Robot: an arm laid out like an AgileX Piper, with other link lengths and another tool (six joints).
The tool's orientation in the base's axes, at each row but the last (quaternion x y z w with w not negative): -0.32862 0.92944 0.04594 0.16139; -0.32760 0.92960 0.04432 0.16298; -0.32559 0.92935 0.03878 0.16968; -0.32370 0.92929 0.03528 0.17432; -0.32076 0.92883 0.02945 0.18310; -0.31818 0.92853 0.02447 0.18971; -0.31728 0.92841 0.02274 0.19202; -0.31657 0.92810 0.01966 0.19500; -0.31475 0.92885 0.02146 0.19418; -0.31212 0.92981 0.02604 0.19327; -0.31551 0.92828 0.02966 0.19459
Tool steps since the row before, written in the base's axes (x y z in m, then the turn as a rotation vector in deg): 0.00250 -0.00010 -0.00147 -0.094 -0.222 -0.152; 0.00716 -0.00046 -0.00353 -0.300 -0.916 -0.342; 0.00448 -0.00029 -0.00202 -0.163 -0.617 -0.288; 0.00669 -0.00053 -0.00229 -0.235 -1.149 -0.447; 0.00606 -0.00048 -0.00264 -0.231 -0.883 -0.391; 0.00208 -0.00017 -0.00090 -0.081 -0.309 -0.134; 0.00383 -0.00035 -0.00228 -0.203 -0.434 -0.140; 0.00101 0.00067 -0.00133 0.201 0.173 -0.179; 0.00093 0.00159 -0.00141 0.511 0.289 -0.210; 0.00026 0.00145 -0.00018 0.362 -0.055 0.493; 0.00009 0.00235 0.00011 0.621 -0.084 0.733
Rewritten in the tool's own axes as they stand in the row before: -0.00128 -0.00161 0.00204 0.251 -0.111 0.076; -0.00380 -0.00474 0.00520 0.878 -0.520 0.067; -0.00241 -0.00292 0.00314 0.582 -0.372 0.111; -0.00377 -0.00442 0.00407 1.004 -0.740 0.143; -0.00318 -0.00389 0.00432 0.825 -0.535 0.138; -0.00108 -0.00132 0.00151 0.288 -0.187 0.046; -0.00173 -0.00239 0.00336 0.451 -0.214 -0.011; -0.00062 0.00005 0.00169 -0.179 0.034 0.263; -0.00106 0.00084 0.00188 -0.459 -0.054 0.418; -0.00095 0.00102 0.00050 -0.418 -0.294 -0.341; -0.00146 0.00182 0.00035 -0.681 -0.488 -0.478
